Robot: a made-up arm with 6 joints.
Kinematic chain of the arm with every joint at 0, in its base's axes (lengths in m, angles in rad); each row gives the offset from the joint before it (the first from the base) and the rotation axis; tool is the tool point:
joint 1: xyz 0 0 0.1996 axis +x
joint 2: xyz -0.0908 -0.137 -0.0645 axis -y
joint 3: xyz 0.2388 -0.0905 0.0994 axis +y
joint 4: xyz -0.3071 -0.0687 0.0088 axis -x
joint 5: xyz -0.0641 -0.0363 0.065 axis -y
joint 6: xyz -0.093 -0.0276 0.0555 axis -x
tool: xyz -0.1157 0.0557 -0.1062
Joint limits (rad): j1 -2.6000..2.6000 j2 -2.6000..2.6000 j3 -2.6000..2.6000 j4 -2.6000..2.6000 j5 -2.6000..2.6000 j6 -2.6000..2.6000
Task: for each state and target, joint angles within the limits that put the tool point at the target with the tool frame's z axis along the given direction. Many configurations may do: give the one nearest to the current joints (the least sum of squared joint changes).
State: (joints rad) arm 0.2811 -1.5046 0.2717 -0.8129 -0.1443 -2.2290
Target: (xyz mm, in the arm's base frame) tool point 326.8 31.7 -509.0 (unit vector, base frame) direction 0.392 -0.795 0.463
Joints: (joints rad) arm 0.8164 -2.1097 0.8063 -0.4642 -0.7622 -2.5747
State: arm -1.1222 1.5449 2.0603 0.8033 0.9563 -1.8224
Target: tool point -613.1 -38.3 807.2 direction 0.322 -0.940 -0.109
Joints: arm -0.4799 1.2152 1.8699 0.0295 1.1660 -2.2519
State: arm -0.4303 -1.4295 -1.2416 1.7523 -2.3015 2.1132
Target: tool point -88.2 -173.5 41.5 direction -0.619 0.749 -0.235
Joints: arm 0.2395 -1.6921 -1.3446 1.6806 -2.5971 2.6000
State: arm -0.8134 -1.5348 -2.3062 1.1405 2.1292 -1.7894
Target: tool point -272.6 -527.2 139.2 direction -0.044 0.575 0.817
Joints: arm -0.5253 -1.7388 -1.6917 1.8112 2.6000 -1.3937
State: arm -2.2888 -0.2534 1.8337 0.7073 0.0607 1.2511
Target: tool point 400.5 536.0 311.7 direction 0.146 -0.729 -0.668
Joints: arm -1.9828 -0.5655 1.1368 0.5294 -0.5425 0.7491
